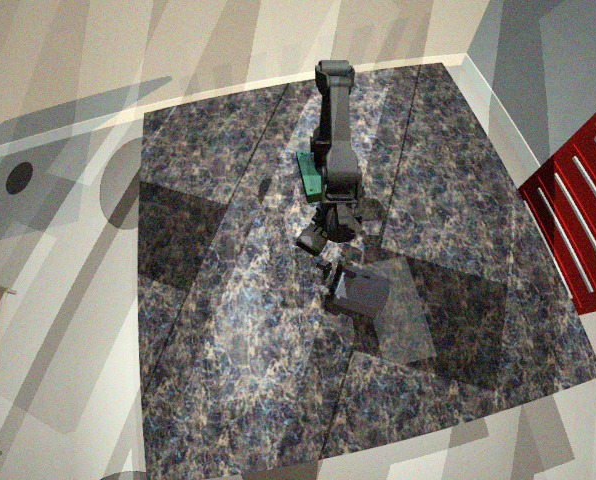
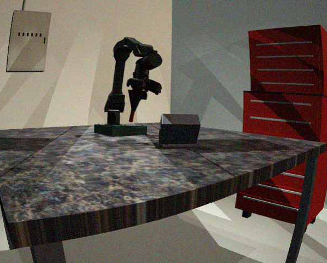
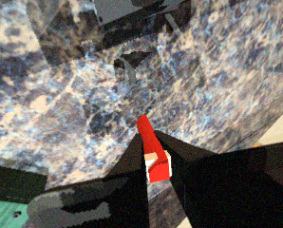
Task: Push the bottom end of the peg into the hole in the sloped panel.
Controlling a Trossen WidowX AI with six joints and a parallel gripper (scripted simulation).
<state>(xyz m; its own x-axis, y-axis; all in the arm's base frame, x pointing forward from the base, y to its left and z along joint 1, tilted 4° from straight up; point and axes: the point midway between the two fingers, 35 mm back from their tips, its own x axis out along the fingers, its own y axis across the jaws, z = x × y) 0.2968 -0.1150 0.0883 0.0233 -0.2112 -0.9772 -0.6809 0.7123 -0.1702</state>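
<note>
My gripper tip is now 150 mm short of the sloped panel, 90 mm to the right of it and 60 mm above it. The rest, counted from my gripper tip: red peg: 20 mm above.
</note>
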